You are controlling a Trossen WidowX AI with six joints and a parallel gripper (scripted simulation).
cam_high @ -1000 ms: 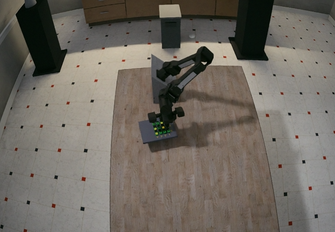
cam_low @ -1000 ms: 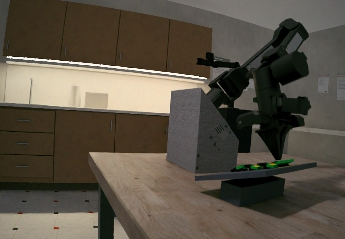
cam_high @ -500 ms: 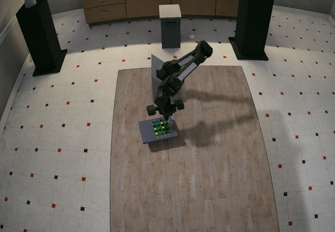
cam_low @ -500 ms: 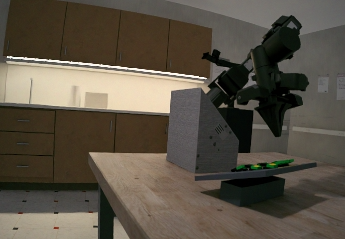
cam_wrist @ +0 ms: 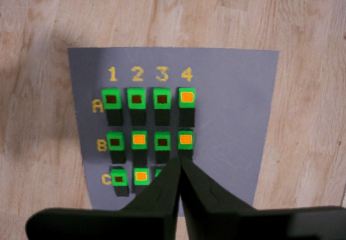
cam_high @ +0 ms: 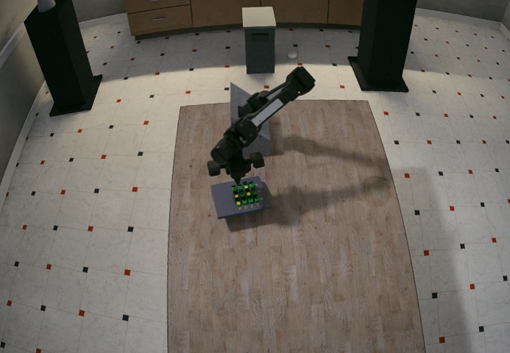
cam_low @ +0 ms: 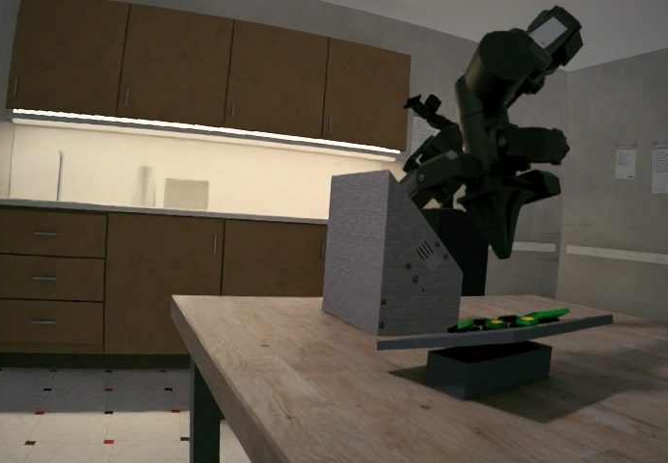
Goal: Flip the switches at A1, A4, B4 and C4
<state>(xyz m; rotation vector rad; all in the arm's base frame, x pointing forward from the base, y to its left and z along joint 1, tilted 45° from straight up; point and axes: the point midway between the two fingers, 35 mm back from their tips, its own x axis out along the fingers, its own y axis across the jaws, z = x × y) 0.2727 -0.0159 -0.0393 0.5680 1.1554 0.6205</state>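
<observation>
The switch A4 lies 90 mm below my hand and 40 mm ahead of it. Also, from my hand: switch A3: 90 mm below, 40 mm ahead, 20 mm to the left; switch A2: 90 mm below, 40 mm to the left, 40 mm ahead; switch B4: 100 mm below, 10 mm to the right, 10 mm ahead.
</observation>
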